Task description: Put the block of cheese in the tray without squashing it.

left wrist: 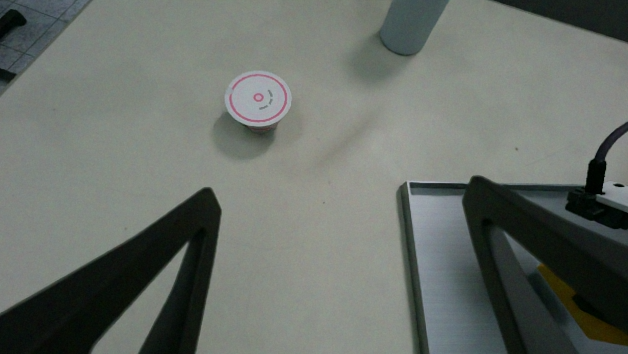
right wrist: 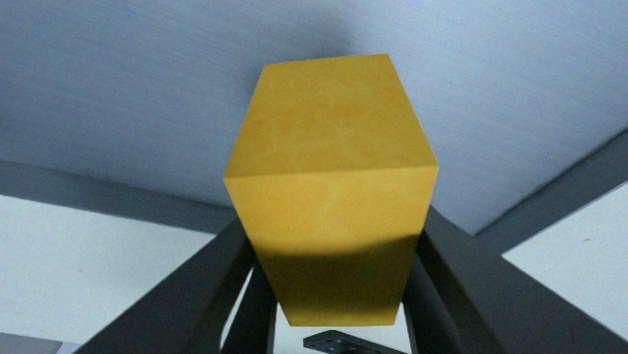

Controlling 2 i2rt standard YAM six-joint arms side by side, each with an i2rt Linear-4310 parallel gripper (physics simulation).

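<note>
The block of cheese (left wrist: 600, 325) (right wrist: 332, 125) is a yellow-orange block over the tray (left wrist: 450, 260) (right wrist: 125, 100), a shallow grey metal one. My right gripper (right wrist: 333, 186) is shut on the block, one dark finger on each side, with no visible denting. The block hangs out past the fingertips, close above the tray floor near a corner; whether it touches the floor is hidden. In the left wrist view the block is partly hidden behind a left finger. My left gripper (left wrist: 337, 193) is open and empty, its right finger overlapping the tray in view.
A small cup with a white and pink lid (left wrist: 258, 98) stands on the table, left of the tray. A grey-blue cylinder (left wrist: 411, 25) stands farther back. A black cable and connector (left wrist: 595, 176) show at the right of the left wrist view, over the tray's back edge.
</note>
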